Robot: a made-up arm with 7 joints.
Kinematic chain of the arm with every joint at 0, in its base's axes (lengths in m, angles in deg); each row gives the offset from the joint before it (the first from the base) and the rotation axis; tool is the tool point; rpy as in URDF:
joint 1: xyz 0 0 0.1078 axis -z
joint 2: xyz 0 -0.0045 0.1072 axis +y
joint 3: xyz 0 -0.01 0.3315 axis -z
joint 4: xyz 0 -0.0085 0.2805 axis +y
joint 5: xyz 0 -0.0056 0.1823 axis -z
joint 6: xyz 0 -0.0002 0.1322 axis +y
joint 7: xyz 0 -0.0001 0.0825 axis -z
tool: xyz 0 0 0 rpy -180 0 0
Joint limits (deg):
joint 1: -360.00..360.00
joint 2: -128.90..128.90
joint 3: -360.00..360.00
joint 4: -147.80..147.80
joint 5: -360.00..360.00
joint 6: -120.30..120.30
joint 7: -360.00..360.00
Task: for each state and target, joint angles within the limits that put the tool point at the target. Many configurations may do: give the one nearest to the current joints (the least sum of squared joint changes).
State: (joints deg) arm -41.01 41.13 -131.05 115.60 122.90 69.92 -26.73
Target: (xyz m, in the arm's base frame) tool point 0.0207 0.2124 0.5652
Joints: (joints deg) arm -28.52 40.91 -145.56 146.77 120.65 66.73 -26.73
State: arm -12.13 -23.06 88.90 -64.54 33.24 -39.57 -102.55
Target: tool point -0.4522 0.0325 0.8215
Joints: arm -47.24 -25.84 88.49 -73.09 32.73 -48.72 -102.55
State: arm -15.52 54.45 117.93 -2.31 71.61 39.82 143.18
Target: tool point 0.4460 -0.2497 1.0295
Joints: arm 11.87 39.00 113.42 25.39 67.59 44.46 143.18
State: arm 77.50 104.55 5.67 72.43 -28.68 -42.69 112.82
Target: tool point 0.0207 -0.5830 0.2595
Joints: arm 75.47 49.82 11.36 119.95 -32.62 -41.45 112.82
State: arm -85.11 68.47 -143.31 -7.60 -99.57 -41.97 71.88
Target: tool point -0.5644 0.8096 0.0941
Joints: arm -123.57 93.83 -144.33 -4.70 -99.67 -36.15 71.88
